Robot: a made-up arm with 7 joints. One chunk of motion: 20 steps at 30 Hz.
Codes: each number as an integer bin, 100 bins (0 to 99) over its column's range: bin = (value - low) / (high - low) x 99, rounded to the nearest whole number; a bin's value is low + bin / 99 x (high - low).
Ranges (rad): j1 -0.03..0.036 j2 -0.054..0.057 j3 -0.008..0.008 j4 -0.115..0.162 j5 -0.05..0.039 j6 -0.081..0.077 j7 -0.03..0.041
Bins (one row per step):
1: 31 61 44 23 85 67 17
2: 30 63 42 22 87 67 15
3: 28 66 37 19 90 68 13
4: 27 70 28 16 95 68 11
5: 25 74 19 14 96 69 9
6: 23 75 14 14 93 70 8
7: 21 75 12 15 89 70 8
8: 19 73 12 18 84 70 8
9: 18 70 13 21 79 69 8
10: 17 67 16 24 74 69 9
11: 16 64 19 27 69 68 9
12: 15 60 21 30 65 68 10
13: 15 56 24 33 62 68 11
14: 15 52 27 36 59 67 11
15: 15 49 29 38 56 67 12
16: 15 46 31 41 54 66 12
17: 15 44 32 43 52 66 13
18: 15 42 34 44 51 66 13
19: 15 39 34 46 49 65 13
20: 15 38 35 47 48 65 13
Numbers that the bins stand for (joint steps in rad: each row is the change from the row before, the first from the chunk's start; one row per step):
1: -0.00933 0.01439 -0.00089 -0.05065 0.02641 0.02593 -0.01781
2: -0.01000 0.01664 -0.00121 -0.05344 0.02821 0.02593 -0.01924
3: -0.01133 0.02000 -0.00202 -0.06184 0.03091 0.02753 -0.02068
4: -0.01200 0.02448 -0.00347 -0.07023 0.03540 0.02753 -0.02211
5: -0.01333 0.02897 -0.00493 -0.07583 0.03630 0.02912 -0.02355
6: -0.01467 0.03009 -0.00574 -0.07583 0.03361 0.03072 -0.02426
7: -0.01600 0.03009 -0.00606 -0.07303 0.03001 0.03072 -0.02426
8: -0.01733 0.02785 -0.00606 -0.06464 0.02552 0.03072 -0.02426
9: -0.01800 0.02448 -0.00590 -0.05624 0.02102 0.02912 -0.02426
10: -0.01867 0.02112 -0.00541 -0.04785 0.01653 0.02912 -0.02355
11: -0.01933 0.01776 -0.00493 -0.03945 0.01203 0.02753 -0.02355
12: -0.02000 0.01327 -0.00461 -0.03106 0.00843 0.02753 -0.02283
13: -0.02000 0.00879 -0.00412 -0.02267 0.00574 0.02753 -0.02211
14: -0.02000 0.00430 -0.00364 -0.01427 0.00304 0.02593 -0.02211
15: -0.02000 0.00094 -0.00331 -0.00868 0.00034 0.02593 -0.02139
16: -0.02000 -0.00242 -0.00299 -0.00028 -0.00145 0.02433 -0.02139
17: -0.02000 -0.00467 -0.00283 0.00531 -0.00325 0.02433 -0.02068
18: -0.02000 -0.00691 -0.00251 0.00811 -0.00415 0.02433 -0.02068
19: -0.02000 -0.01027 -0.00251 0.01371 -0.00595 0.02274 -0.02068
20: -0.02000 -0.01139 -0.00234 0.01651 -0.00685 0.02274 -0.02068

